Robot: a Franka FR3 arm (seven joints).
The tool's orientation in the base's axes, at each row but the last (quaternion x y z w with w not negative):
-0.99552, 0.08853, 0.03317, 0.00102
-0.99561, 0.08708, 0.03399, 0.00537
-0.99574, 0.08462, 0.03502, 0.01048
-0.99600, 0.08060, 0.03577, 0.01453
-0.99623, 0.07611, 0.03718, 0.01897
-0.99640, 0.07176, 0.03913, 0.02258
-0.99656, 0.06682, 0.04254, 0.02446
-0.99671, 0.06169, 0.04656, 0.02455
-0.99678, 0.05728, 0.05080, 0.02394
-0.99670, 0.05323, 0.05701, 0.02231
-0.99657, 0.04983, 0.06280, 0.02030
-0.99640, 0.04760, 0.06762, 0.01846
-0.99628, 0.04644, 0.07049, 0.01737
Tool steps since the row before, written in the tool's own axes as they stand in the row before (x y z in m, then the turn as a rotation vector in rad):
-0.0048, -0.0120, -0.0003, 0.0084, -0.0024, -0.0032
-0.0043, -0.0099, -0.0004, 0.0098, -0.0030, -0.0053
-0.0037, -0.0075, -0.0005, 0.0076, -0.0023, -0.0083
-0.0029, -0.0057, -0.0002, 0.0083, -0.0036, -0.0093
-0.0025, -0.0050, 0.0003, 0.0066, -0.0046, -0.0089
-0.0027, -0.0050, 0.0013, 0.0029, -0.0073, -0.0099
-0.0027, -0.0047, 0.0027, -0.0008, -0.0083, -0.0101
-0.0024, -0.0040, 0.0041, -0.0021, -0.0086, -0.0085
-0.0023, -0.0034, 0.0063, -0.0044, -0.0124, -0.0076
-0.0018, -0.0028, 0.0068, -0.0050, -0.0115, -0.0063
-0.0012, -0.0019, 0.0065, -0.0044, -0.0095, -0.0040
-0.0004, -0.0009, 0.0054, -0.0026, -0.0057, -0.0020
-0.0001, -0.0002, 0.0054, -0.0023, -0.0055, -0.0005
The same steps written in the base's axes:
-0.0026, 0.0127, 0.0006, 0.0089, 0.0009, 0.0026
-0.0025, 0.0105, 0.0007, 0.0105, 0.0012, 0.0046
-0.0023, 0.0080, 0.0009, 0.0084, 0.0008, 0.0078
-0.0019, 0.0061, 0.0005, 0.0094, 0.0019, 0.0087
-0.0017, 0.0053, 0.0001, 0.0078, 0.0032, 0.0085
-0.0020, 0.0054, -0.0009, 0.0047, 0.0063, 0.0099
-0.0023, 0.0052, -0.0022, 0.0012, 0.0078, 0.0105
-0.0022, 0.0045, -0.0037, -0.0002, 0.0083, 0.0090
-0.0025, 0.0040, -0.0059, -0.0022, 0.0124, 0.0085
-0.0022, 0.0033, -0.0064, -0.0030, 0.0116, 0.0073
-0.0018, 0.0023, -0.0062, -0.0029, 0.0097, 0.0048
-0.0010, 0.0012, -0.0053, -0.0017, 0.0058, 0.0025
-0.0008, 0.0004, -0.0053, -0.0017, 0.0057, 0.0010

